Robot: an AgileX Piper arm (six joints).
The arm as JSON. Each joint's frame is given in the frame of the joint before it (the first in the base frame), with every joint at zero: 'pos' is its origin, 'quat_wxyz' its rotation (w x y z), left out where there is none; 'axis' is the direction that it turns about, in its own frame. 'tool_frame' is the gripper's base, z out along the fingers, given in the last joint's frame.
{
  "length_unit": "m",
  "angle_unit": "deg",
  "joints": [
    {
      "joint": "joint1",
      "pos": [
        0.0,
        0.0,
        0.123
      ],
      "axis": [
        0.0,
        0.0,
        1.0
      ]
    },
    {
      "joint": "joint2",
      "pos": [
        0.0,
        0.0,
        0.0
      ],
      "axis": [
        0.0,
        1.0,
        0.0
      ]
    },
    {
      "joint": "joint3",
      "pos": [
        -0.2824,
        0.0,
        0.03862
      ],
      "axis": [
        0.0,
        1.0,
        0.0
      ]
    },
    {
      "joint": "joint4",
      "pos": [
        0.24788,
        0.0,
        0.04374
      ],
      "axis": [
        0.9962,
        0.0,
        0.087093
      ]
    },
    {
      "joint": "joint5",
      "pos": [
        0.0,
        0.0,
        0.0
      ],
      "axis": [
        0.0,
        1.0,
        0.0
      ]
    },
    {
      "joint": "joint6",
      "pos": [
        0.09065,
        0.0,
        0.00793
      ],
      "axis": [
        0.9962,
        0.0,
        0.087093
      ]
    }
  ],
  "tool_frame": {
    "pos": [
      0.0,
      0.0,
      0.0
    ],
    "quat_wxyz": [
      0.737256,
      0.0,
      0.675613,
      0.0
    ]
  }
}
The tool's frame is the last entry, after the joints.
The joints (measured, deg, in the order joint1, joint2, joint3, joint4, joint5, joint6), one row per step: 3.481 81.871 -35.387 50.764 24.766 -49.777; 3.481 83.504 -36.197 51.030 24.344 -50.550; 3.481 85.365 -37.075 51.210 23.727 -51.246; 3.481 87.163 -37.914 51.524 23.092 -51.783; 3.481 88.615 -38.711 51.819 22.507 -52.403; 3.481 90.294 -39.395 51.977 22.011 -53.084; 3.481 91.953 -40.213 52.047 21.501 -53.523; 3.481 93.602 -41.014 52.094 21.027 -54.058; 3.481 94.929 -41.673 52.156 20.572 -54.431; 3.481 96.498 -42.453 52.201 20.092 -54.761; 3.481 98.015 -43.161 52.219 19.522 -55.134; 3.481 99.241 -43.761 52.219 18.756 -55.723; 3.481 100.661 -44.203 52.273 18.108 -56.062; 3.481 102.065 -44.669 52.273 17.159 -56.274; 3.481 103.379 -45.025 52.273 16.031 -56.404; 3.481 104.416 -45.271 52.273 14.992 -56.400; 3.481 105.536 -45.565 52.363 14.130 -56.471; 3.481 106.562 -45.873 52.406 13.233 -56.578; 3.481 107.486 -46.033 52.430 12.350 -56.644; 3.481 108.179 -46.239 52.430 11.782 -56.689
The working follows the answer.
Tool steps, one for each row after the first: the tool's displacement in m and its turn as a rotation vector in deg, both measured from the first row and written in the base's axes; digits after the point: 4 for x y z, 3 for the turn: 0.0055 0.0000 -0.0034 -0.427 0.282 0.199; 0.0116 -0.0003 -0.0078 -0.988 0.624 0.287; 0.0174 -0.0005 -0.0122 -1.390 0.999 0.149; 0.0227 -0.0008 -0.0154 -1.809 1.078 0.120; 0.0275 -0.0010 -0.0204 -2.335 1.531 0.296; 0.0327 -0.0012 -0.0249 -2.810 1.902 0.333; 0.0376 -0.0015 -0.0297 -3.328 2.272 0.492; 0.0417 -0.0017 -0.0336 -3.743 2.533 0.518; 0.0464 -0.0020 -0.0384 -4.171 2.913 0.515; 0.0507 -0.0024 -0.0434 -4.691 3.244 0.525; 0.0546 -0.0031 -0.0474 -5.423 3.203 0.618; 0.0577 -0.0037 -0.0531 -5.964 3.673 0.551; 0.0610 -0.0046 -0.0587 -6.655 3.956 0.263; 0.0639 -0.0058 -0.0642 -7.421 4.174 -0.178; 0.0661 -0.0069 -0.0687 -8.073 4.321 -0.683; 0.0683 -0.0078 -0.0736 -8.610 4.598 -1.092; 0.0705 -0.0088 -0.0780 -9.211 4.732 -1.453; 0.0719 -0.0098 -0.0823 -9.807 4.930 -1.815; 0.0732 -0.0104 -0.0853 -10.202 5.051 -2.030
Tool pose at each row, in the base's axes (x y z in m, rotation vector in deg; rounded; the steps above come from the unrounded poses): 0.2444 0.0444 0.1856 -13.703 145.730 25.017; 0.2498 0.0444 0.1822 -14.071 146.119 24.617; 0.2560 0.0442 0.1778 -14.338 146.604 24.016; 0.2618 0.0439 0.1734 -14.250 147.079 23.535; 0.2671 0.0437 0.1702 -14.356 147.268 23.007; 0.2718 0.0434 0.1652 -14.707 147.844 22.502; 0.2770 0.0432 0.1607 -14.872 148.329 21.989; 0.2820 0.0430 0.1559 -15.212 148.819 21.463; 0.2861 0.0427 0.1519 -15.359 149.177 20.995; 0.2908 0.0424 0.1471 -15.455 149.655 20.521; 0.2951 0.0420 0.1422 -15.609 150.104 19.922; 0.2990 0.0414 0.1382 -16.010 150.232 19.002; 0.3021 0.0408 0.1325 -16.051 150.820 18.370; 0.3054 0.0398 0.1269 -15.888 151.255 17.416; 0.3083 0.0387 0.1214 -15.562 151.640 16.290; 0.3105 0.0375 0.1168 -15.119 151.923 15.273; 0.3127 0.0366 0.1120 -14.738 152.305 14.465; 0.3149 0.0357 0.1076 -14.466 152.555 13.562; 0.3163 0.0347 0.1033 -14.178 152.862 12.677; 0.3176 0.0341 0.1002 -14.023 153.053 12.096

